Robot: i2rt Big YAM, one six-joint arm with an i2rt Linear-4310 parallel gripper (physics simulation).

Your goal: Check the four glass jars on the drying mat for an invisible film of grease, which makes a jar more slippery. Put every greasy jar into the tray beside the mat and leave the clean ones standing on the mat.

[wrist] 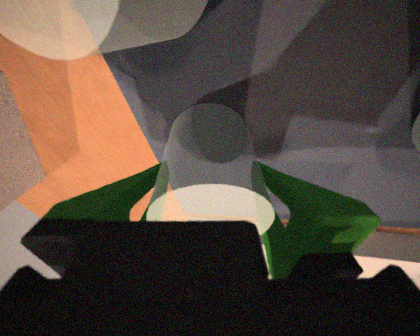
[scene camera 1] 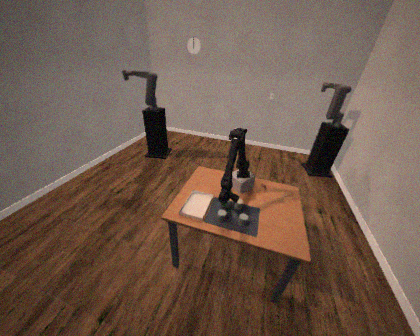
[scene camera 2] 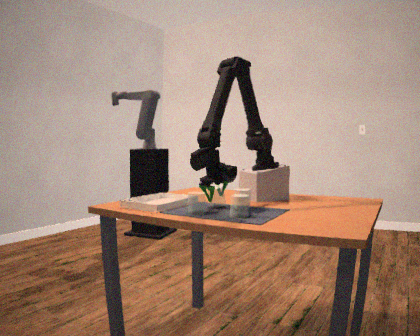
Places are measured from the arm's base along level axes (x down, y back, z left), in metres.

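Pixels of known places: gripper, fingertip midpoint: point(wrist: 209, 167) point(scene camera 1: 225, 202) point(scene camera 2: 215, 198); arm's base at its link origin: point(scene camera 1: 243, 174) point(scene camera 2: 266, 168).
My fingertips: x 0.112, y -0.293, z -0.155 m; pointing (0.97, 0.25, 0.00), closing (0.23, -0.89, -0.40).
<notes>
Ahead of a thing's pixels: the offset from my fingertips to its middle. Level surfaces: height alone.
My gripper point(scene camera 1: 228, 203) point(scene camera 2: 215, 197) point(wrist: 209, 167) points down with its green fingers partly closed, one at each side of a glass jar @(dy -0.006, dx -0.013, dz +0.005 m) point(wrist: 210, 205) with a pale top. Both fingers meet its walls. This jar stands upright at the mat's back left. Three other jars stand on the dark drying mat @(dx +0.031 m) point(scene camera 1: 253, 227) point(scene camera 2: 270, 214) point(wrist: 320, 175): front left point(scene camera 1: 222, 215) point(scene camera 2: 196, 201), front right point(scene camera 1: 243, 218) point(scene camera 2: 240, 206) and back right point(scene camera 1: 239, 203) point(wrist: 55, 25). The white tray @(dy -0.037, dx +0.019, dz -0.236 m) point(scene camera 1: 198, 204) point(scene camera 2: 165, 202) lies left of the mat. Grease cannot be seen.
The arm stands on a pale base block point(scene camera 1: 244, 183) point(scene camera 2: 265, 184) behind the mat on the wooden table @(dx +0.034 m) point(scene camera 1: 282, 215) point(scene camera 2: 330, 215). The back right jar is close beside the gripper. Two other arms stand on black pedestals point(scene camera 1: 156, 132) point(scene camera 1: 326, 147) away from the table.
</notes>
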